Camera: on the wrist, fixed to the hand. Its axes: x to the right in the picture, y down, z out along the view.
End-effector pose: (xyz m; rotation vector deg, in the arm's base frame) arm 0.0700 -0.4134 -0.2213 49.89 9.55 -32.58
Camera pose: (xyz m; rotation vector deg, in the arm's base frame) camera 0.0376 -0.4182 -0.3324 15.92 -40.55 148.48
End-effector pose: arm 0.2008 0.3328 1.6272 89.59 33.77 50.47
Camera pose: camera 0.1674 0.4006 1.5395 -20.91 81.20 -97.14
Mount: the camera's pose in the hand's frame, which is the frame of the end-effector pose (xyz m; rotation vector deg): 0.0150 -0.0948 -0.0648 1.60 -31.15 -172.19
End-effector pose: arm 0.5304 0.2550 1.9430 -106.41 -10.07 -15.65
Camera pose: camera 0.5140 0.2211 2.0525 -4.05 151.53 74.77
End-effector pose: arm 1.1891 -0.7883 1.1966 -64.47 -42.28 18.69
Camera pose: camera 1.2325 -0.8641 1.2726 57.66 -110.20 -109.28
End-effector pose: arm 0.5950 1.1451 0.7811 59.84 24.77 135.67
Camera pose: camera 0.5683 1.2260 0.7026 2.11 41.32 -33.68
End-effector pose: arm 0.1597 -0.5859 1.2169 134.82 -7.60 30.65
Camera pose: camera 0.1740 -0.4714 1.2069 20.85 133.08 -80.16
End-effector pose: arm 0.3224 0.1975 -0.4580 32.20 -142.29 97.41
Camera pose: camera 0.3319 0.2229 -0.3454 130.92 20.69 -5.83
